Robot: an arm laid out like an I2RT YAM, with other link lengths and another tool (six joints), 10 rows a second.
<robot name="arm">
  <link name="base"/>
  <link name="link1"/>
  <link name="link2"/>
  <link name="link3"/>
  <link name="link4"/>
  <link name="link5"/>
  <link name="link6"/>
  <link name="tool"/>
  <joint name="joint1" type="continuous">
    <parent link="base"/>
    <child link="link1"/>
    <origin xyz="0 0 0.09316" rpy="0 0 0"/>
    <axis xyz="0 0 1"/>
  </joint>
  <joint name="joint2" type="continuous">
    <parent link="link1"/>
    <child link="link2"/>
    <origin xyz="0.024 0.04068 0.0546" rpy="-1.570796 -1.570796 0"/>
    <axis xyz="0 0 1"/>
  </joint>
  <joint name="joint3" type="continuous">
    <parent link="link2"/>
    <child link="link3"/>
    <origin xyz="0 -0.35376 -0.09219" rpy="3.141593 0 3.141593"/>
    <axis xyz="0 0 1"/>
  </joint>
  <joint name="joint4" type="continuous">
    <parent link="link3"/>
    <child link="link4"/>
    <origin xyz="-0.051 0.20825 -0.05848" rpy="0 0 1.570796"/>
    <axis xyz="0 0 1"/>
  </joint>
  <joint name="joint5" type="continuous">
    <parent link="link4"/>
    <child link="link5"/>
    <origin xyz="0.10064 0.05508 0.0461" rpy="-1.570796 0 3.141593"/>
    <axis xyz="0 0 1"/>
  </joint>
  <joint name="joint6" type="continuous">
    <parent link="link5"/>
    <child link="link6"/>
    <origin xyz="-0.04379 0 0.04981" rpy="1.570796 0 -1.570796"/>
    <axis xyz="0 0 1"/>
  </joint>
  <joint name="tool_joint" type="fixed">
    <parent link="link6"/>
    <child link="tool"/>
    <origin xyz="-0.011 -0.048 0.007" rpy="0 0.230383 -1.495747"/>
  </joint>
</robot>
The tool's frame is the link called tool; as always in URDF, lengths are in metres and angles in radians. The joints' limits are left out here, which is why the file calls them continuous.
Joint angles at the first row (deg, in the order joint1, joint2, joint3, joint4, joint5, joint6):
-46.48 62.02 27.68 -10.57 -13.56 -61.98
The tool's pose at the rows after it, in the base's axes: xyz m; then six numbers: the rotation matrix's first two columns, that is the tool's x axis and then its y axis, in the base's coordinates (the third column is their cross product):
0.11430, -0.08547, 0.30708, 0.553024, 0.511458, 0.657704, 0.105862, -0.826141, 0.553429
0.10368, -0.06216, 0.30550, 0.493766, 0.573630, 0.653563, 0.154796, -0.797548, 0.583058
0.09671, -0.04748, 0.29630, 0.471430, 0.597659, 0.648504, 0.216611, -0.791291, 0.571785
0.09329, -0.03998, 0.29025, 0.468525, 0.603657, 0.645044, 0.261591, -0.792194, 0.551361
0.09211, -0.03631, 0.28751, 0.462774, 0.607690, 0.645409, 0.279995, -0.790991, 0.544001
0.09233, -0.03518, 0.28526, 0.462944, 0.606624, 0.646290, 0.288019, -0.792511, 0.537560
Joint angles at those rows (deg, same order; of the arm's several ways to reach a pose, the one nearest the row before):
-44.32 54.09 27.42 -15.00 -13.04 -62.24
-39.77 48.18 26.13 -17.34 -12.73 -62.50
-35.90 45.39 24.86 -20.19 -12.27 -62.57
-33.35 44.38 24.49 -22.70 -11.82 -62.35
-31.69 43.81 24.12 -23.38 -11.40 -61.85
-30.90 43.86 23.70 -23.31 -11.16 -61.45

